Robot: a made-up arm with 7 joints.
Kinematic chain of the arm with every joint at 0, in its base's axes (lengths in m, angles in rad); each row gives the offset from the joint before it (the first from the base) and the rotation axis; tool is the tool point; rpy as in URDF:
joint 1: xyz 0.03 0 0.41 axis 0 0.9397 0.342
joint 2: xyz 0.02 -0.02 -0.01 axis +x
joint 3: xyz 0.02 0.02 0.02 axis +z
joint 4: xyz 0.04 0 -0.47 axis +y
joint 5: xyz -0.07 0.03 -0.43 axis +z
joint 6: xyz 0.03 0 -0.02 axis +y
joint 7: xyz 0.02 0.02 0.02 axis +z
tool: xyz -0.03 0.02 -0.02 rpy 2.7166 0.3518 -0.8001
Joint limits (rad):
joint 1: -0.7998..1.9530
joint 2: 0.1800..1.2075
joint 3: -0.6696..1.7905
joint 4: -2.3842..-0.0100
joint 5: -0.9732..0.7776
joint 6: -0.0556..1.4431
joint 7: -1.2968..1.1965
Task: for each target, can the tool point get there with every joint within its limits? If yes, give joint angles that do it. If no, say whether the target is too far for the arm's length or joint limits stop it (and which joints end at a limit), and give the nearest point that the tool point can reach.
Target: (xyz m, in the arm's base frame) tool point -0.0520 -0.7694 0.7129
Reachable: no: joint limits stop it (at a limit: joint 1, joint 2, joint 3, joint 4, joint 5, joint 7) | nearest point 0.3185 -0.2796 0.5139 | short by 0.646 m
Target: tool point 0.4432 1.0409 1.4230
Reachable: no: too far | nearest point 0.3328 0.6450 0.8160 | short by 0.733 m
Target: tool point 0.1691 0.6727 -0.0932
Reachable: yes | joints -0.1829 0.5289 1.4732 -0.8232 0.2731 0.9999 0.3671
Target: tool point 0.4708 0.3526 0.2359
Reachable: yes | joints 0.0797 0.4959 0.3057 -2.0849 0.6112 0.7533 -0.7413
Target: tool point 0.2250 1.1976 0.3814
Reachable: no: too far | nearest point 0.1907 0.9058 0.3568 | short by 0.295 m
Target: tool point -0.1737 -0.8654 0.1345
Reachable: no: joint limits stop it (at a limit: joint 1, joint 2, joint 3, joint 5, joint 6, joint 7) | nearest point -0.4135 -0.2354 0.0374 | short by 0.681 m
